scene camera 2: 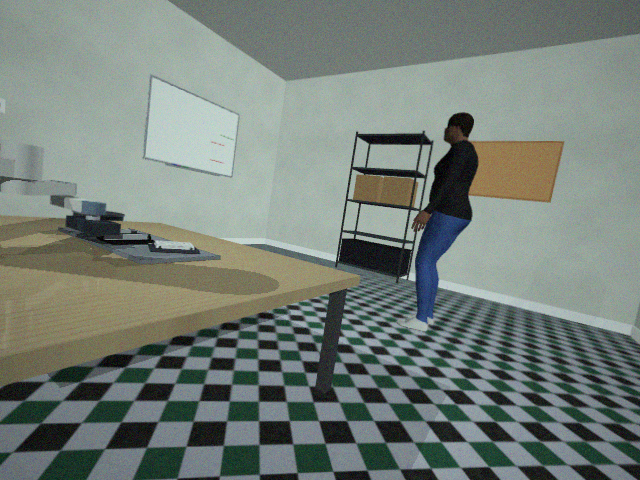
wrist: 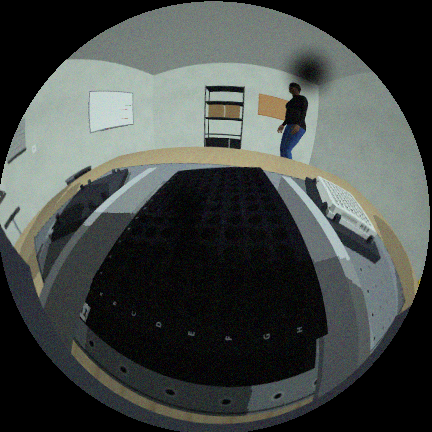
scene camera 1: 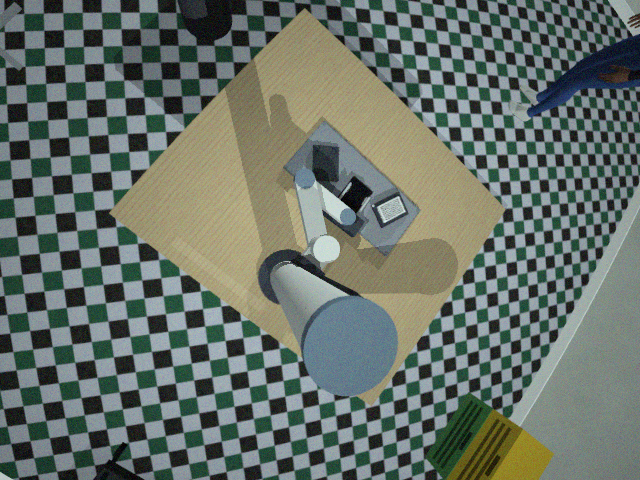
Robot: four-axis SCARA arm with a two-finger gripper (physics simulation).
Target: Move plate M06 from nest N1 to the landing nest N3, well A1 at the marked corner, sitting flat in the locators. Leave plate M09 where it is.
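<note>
Plate M06 (scene camera 1: pixel 356 192) (wrist: pixel 210 270) is the black well plate in the middle of the grey deck (scene camera 1: pixel 385 240) (wrist: pixel 382 305). Its A1 tag shows at the lower left in the wrist view; its name is not readable. My gripper (scene camera 1: pixel 355 194) (wrist: pixel 216 178) is shut on it, with a pale finger along each long side. The plate sits low over its nest, which is mostly hidden. White plate M09 (scene camera 1: pixel 391 209) (scene camera 2: pixel 173 246) (wrist: pixel 345 205) sits in the dark nest on the other side. An empty dark nest (scene camera 1: pixel 325 162) (wrist: pixel 90 200) stands at the opposite end; its number and corner mark are not readable.
The arm's links (scene camera 1: pixel 311 211) and thick column (scene camera 1: pixel 310 294) rise over the wooden table (scene camera 1: pixel 180 191) (scene camera 2: pixel 180 304). A person (scene camera 2: pixel 454 175) (wrist: pixel 296 112) stands beyond the table near a shelf rack (scene camera 2: pixel 392 138) (wrist: pixel 225 89). A dark blur covers part of the wrist view's upper right.
</note>
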